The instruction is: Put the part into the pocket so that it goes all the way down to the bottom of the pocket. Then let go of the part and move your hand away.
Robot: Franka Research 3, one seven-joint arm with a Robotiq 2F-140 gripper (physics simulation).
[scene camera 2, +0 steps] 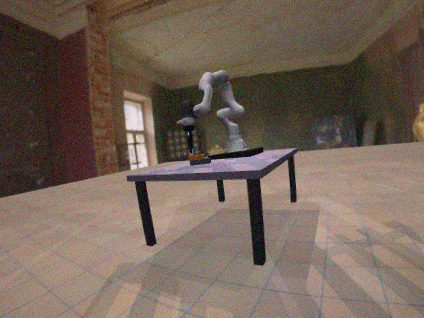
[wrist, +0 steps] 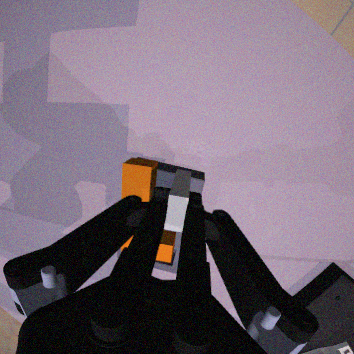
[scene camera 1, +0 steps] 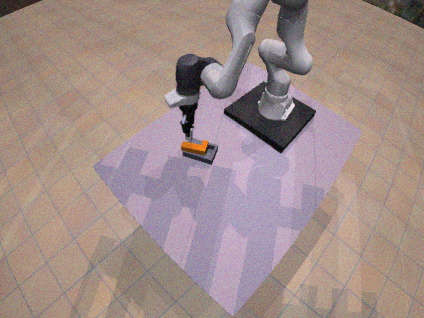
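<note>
The orange L-shaped part [scene camera 1: 194,147] [scene camera 2: 196,156] [wrist: 137,180] lies in the dark grey pocket block [scene camera 1: 211,154] [scene camera 2: 201,162] [wrist: 197,183] on the lilac table [scene camera 1: 274,221] [scene camera 2: 242,170] [wrist: 246,105]. The part's top stands above the block's rim; I cannot tell how deep it sits. My gripper [scene camera 1: 188,137] [scene camera 2: 190,151] [wrist: 181,183] is shut with nothing between its fingers. Its tips point straight down, right behind the part's long arm and over the block. In the wrist view the fingers hide the middle of the part.
The arm's black base plate [scene camera 1: 274,126] [scene camera 2: 239,153] [wrist: 330,295] lies on the table to the right of the block. The table stands on black legs over a tiled floor.
</note>
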